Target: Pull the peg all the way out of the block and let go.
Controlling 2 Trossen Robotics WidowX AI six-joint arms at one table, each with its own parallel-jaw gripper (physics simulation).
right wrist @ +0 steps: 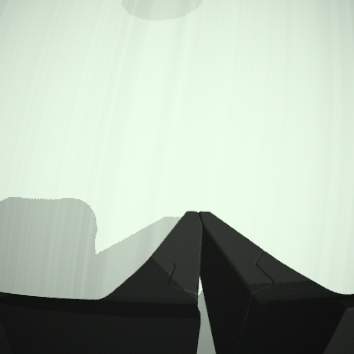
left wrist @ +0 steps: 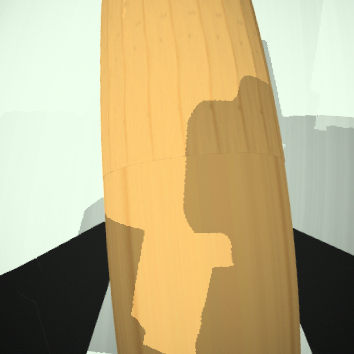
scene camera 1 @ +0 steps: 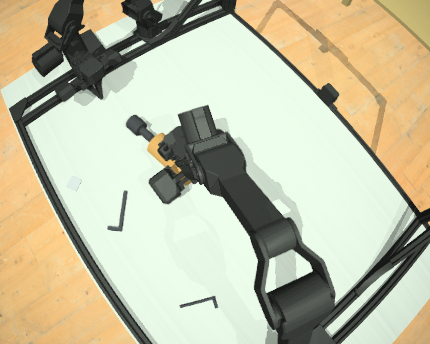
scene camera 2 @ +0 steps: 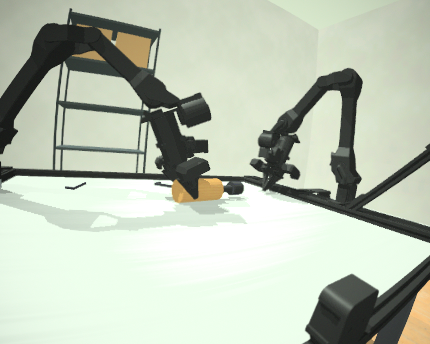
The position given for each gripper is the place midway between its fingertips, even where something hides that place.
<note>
The right gripper (scene camera 1: 101, 98) is shut and holds nothing. Also in view: a wooden cylinder block (scene camera 2: 208, 189). Further things: the left gripper (scene camera 2: 190, 195).
The wooden cylinder block also shows in the left wrist view (left wrist: 199, 238). The left gripper also shows in the left wrist view (left wrist: 197, 237) and in scene camera 1 (scene camera 1: 181, 166). The right gripper is seen too in the right wrist view (right wrist: 196, 222) and in scene camera 2 (scene camera 2: 263, 190). The right wrist view does not show the wooden cylinder block: it is out of frame.
</note>
